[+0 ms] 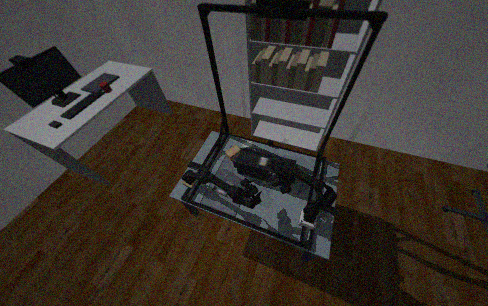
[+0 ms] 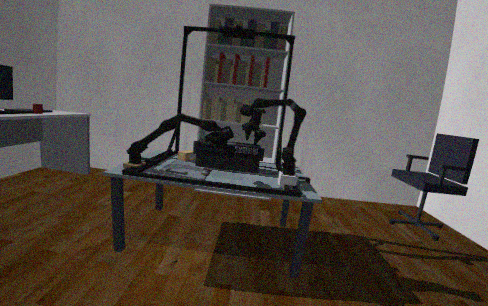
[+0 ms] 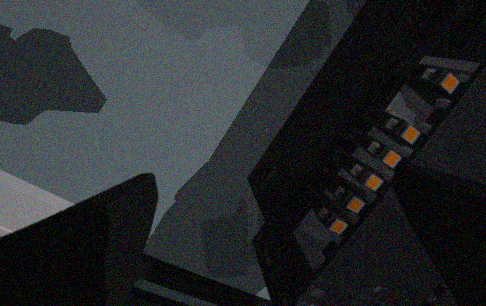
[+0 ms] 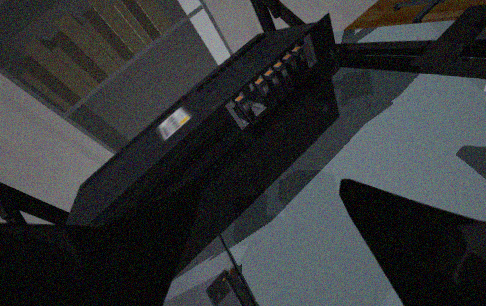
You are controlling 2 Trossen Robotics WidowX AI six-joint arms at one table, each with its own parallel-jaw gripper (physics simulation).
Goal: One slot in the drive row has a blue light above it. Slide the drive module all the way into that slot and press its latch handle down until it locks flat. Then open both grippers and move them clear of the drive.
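The black server chassis stands on the grey table. Its drive row shows several orange lights and one faint blue light at the end slot. A grey drive module sits at that slot; I cannot tell how its latch stands. My left gripper is open and empty, above and in front of the chassis's right part. My right gripper is open and empty, near the chassis's left front.
A tall black frame stands around the table, with a bookshelf behind. A wooden block lies left of the chassis. A white box stands by the left arm's base. A grey desk stands far left.
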